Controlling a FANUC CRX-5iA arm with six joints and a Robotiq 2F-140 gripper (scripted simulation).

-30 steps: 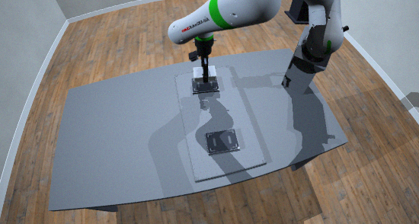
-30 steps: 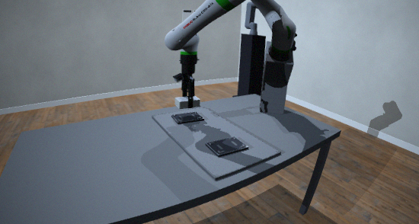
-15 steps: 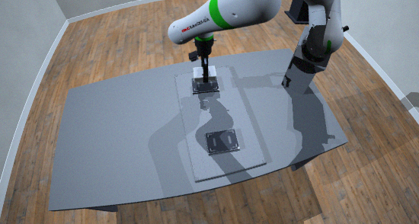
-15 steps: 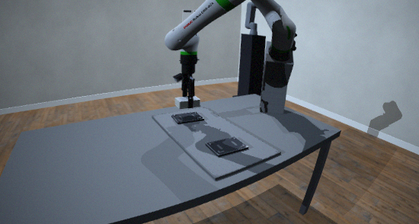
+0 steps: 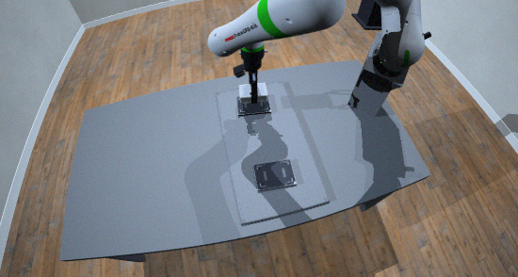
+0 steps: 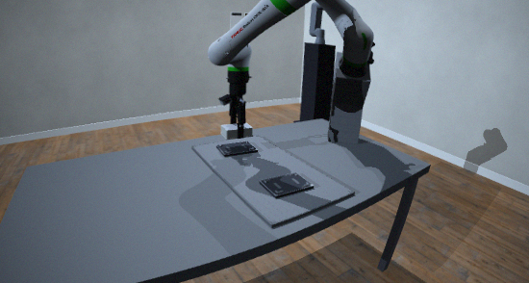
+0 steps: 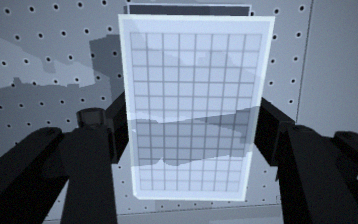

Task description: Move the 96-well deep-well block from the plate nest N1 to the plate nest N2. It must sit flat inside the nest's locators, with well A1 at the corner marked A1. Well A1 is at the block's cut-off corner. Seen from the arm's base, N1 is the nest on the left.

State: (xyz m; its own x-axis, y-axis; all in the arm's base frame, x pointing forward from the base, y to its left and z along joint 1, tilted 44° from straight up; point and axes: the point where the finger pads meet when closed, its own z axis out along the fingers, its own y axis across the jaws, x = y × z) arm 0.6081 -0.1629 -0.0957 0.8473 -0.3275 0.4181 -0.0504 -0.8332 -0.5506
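Now: the plate nest 9 cm below my hand. Round my hand: white 96-well deep-well block 1 cm below.
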